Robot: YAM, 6 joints.
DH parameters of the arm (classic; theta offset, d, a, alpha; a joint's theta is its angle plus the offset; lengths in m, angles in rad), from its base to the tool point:
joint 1: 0 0.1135 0.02 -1.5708
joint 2: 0 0 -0.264 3.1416
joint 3: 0.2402 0 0.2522 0
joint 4: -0.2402 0 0.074 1.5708
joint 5: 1.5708 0 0 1.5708
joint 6: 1.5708 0.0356 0 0
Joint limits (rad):
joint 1: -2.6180..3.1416
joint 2: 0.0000..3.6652
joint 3: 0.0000..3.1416
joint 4: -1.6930..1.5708
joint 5: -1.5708..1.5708
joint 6: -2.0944..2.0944
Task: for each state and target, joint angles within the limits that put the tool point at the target. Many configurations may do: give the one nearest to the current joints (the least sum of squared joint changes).
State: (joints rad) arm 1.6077 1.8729 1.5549 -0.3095 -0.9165 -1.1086
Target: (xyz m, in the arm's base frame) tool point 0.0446 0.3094 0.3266
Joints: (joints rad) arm 1.3353 1.4455 1.2552 -0.5133 -0.9429 -1.1086
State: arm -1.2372 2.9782 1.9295 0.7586 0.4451 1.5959
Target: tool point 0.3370 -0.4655 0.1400
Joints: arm -0.9167 2.6069 1.8726 0.8437 0.4594 1.5959
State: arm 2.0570 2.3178 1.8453 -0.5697 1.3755 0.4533
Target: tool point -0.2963 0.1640 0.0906
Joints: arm 2.7390 2.1467 1.1943 -0.8387 1.3597 0.4533
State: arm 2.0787 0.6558 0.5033 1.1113 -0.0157 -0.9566
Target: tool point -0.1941 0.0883 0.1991
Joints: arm 2.6958 1.1175 0.2189 0.9221 -0.1130 -0.9566
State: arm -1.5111 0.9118 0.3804 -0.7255 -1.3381 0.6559
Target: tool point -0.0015 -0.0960 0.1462
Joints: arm -1.9541 0.7994 0.2580 -0.8741 -1.3228 0.6559
